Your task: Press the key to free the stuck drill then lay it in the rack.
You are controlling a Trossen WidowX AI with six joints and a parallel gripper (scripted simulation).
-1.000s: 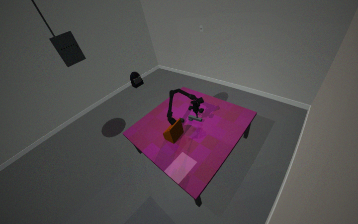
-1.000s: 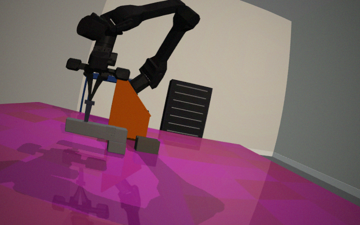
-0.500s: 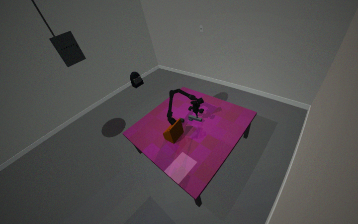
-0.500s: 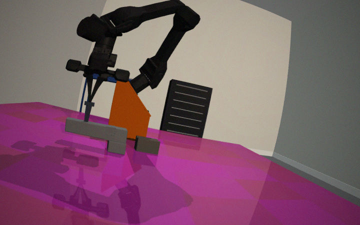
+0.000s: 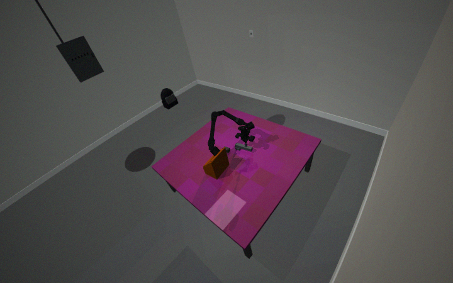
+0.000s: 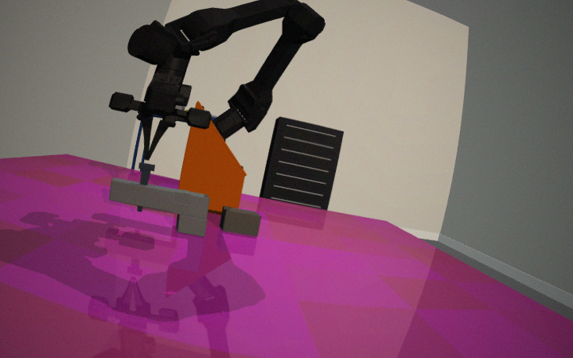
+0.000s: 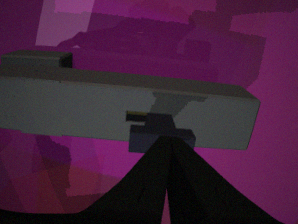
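Now: gripper tip 3 cm above the dark key. Round my gripper tip: drill: 6 cm to the left, 6 cm below, 1 cm behind; rack: 19 cm to the left, 11 cm behind, 9 cm below; grey housing: 7 cm below, 4 cm to the left, 1 cm behind.
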